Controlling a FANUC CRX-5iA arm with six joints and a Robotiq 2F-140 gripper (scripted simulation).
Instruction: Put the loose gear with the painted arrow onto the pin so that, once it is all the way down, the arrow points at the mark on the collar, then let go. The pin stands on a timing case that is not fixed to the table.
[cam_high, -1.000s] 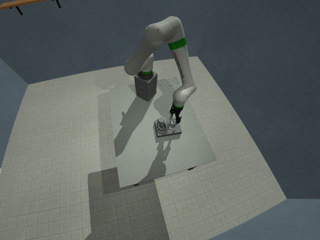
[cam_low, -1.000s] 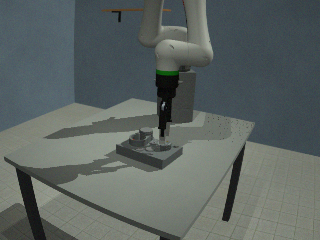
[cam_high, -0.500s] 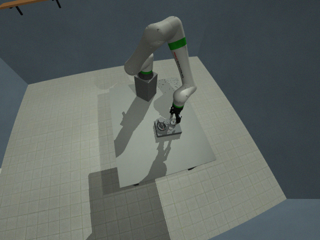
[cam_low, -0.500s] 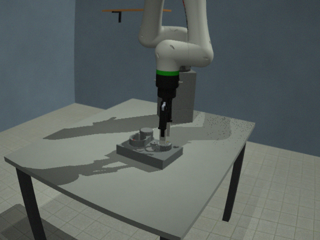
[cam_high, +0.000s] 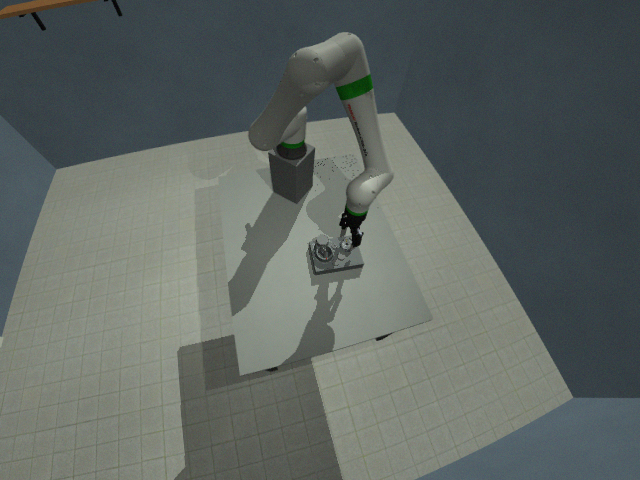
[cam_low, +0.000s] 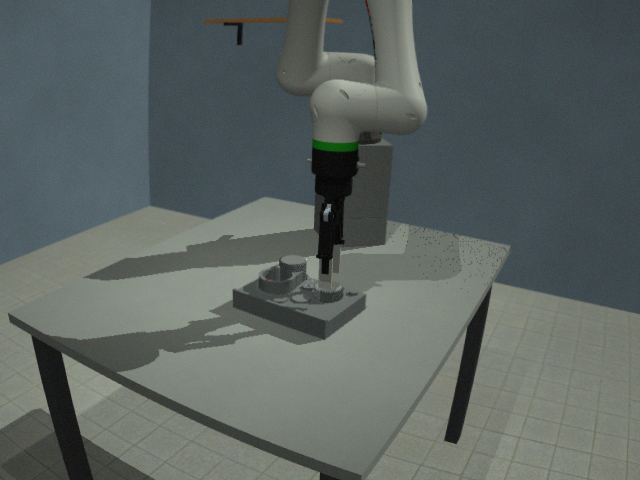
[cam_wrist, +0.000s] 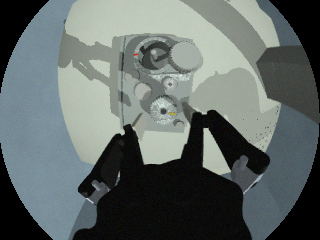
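My hand is 5 cm above the gear.
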